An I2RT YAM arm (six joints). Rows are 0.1 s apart.
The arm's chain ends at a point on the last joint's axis. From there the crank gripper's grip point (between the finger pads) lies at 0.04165 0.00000 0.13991 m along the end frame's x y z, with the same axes.
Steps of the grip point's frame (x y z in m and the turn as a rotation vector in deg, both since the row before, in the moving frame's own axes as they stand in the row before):
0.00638 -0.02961 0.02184 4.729 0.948 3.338
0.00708 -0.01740 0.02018 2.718 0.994 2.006
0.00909 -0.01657 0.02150 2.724 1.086 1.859
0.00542 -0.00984 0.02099 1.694 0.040 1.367
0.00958 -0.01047 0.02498 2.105 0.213 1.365
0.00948 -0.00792 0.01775 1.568 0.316 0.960
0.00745 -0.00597 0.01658 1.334 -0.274 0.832
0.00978 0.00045 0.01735 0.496 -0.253 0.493
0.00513 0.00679 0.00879 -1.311 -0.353 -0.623
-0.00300 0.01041 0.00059 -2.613 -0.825 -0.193
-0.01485 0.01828 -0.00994 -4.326 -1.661 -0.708
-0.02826 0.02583 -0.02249 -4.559 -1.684 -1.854
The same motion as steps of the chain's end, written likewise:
0.00381 -0.02060 0.02292 4.729 0.948 3.338
0.00457 -0.01228 0.02105 2.718 0.994 2.006
0.00636 -0.01133 0.02244 2.724 1.086 1.859
0.00528 -0.00670 0.02107 1.694 0.040 1.367
0.00901 -0.00633 0.02521 2.105 0.213 1.365
0.00868 -0.00480 0.01802 1.568 0.316 0.960
0.00810 -0.00331 0.01641 1.334 -0.274 0.832
0.01039 0.00131 0.01717 0.496 -0.253 0.493
0.00598 0.00403 0.00857 -1.311 -0.353 -0.623
-0.00099 0.00415 0.00015 -2.613 -0.825 -0.193
-0.01084 0.00817 -0.01071 -4.326 -1.661 -0.708
-0.02429 0.01594 -0.02326 -4.559 -1.684 -1.854

